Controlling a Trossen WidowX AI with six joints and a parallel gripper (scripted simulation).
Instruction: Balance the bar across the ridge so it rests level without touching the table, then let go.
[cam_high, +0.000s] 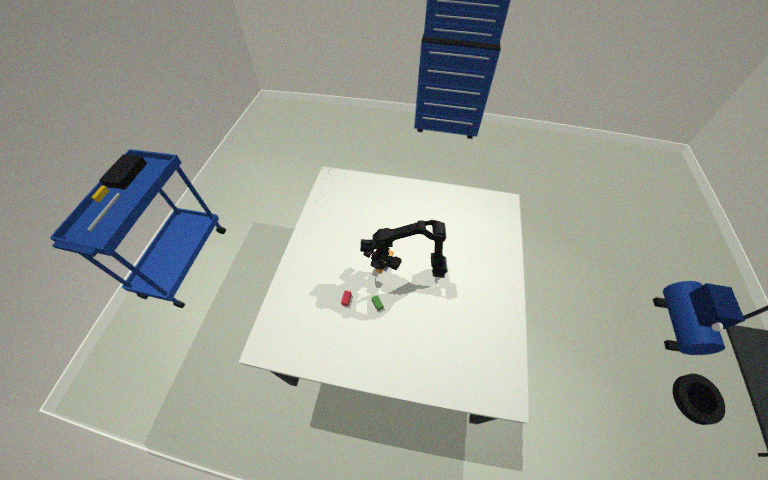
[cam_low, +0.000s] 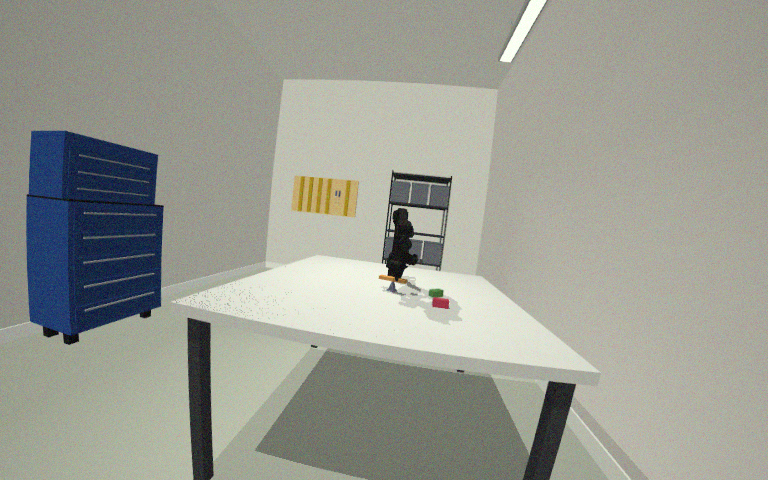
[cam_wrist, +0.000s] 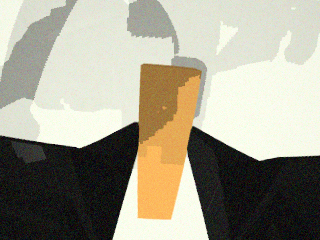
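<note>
My gripper tip is now 10 mm past the orange bar and 30 mm to the left of it. The rest, counted from my gripper tip: red block (140 mm ahead, 200 mm to the left, 40 mm below); then green block (10 mm behind, 190 mm to the left, 40 mm below).
</note>
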